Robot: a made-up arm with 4 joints.
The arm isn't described. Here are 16 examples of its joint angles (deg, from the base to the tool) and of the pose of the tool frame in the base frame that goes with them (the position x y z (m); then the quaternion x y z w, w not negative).
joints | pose
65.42 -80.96 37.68 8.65 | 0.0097 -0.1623 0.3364 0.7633 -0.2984 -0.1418 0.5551
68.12 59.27 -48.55 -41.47 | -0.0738 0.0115 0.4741 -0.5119 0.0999 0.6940 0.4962
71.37 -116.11 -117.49 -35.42 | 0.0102 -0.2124 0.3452 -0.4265 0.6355 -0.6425 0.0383
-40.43 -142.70 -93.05 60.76 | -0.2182 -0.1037 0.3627 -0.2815 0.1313 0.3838 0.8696
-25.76 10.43 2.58 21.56 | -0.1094 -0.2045 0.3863 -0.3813 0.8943 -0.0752 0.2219
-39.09 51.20 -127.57 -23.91 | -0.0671 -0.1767 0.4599 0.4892 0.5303 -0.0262 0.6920
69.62 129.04 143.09 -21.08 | -0.0359 -0.0915 0.5206 -0.3325 -0.6277 -0.6338 0.3062
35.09 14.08 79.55 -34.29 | -0.0290 -0.0916 0.3571 0.8647 0.2885 -0.4069 0.0586
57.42 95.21 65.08 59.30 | 0.0353 -0.1030 0.5068 -0.4972 -0.0237 -0.0431 0.8662
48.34 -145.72 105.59 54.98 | -0.0084 -0.2745 0.3830 0.5314 -0.1717 -0.3718 0.7416
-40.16 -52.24 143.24 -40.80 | -0.2258 -0.1978 0.3409 -0.5866 -0.1213 0.7952 0.0942
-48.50 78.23 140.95 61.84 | -0.1589 -0.1490 0.5799 -0.6800 -0.0694 -0.7181 0.1311
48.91 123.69 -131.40 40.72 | -0.1215 -0.1550 0.4945 -0.0903 0.6257 0.7743 0.0267
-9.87 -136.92 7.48 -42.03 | -0.2479 -0.1644 0.3972 -0.1685 -0.7674 -0.4628 0.4106
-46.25 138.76 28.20 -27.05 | -0.1908 -0.0928 0.5098 -0.7104 -0.1091 -0.5019 0.4812
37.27 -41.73 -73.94 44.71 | -0.0780 -0.1180 0.3702 0.0929 -0.8715 0.4173 0.2403
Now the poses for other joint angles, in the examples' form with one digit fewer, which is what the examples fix.
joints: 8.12 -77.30 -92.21 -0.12
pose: -0.140 -0.196 0.328 -0.106 -0.858 0.427 0.267
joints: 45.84 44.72 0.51 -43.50
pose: -0.061 -0.021 0.424 -0.755 -0.043 0.516 0.402
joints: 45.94 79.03 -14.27 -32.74
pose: -0.066 -0.044 0.484 -0.611 -0.087 0.475 0.627
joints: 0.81 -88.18 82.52 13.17
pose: -0.149 -0.254 0.335 0.579 -0.441 -0.598 0.336
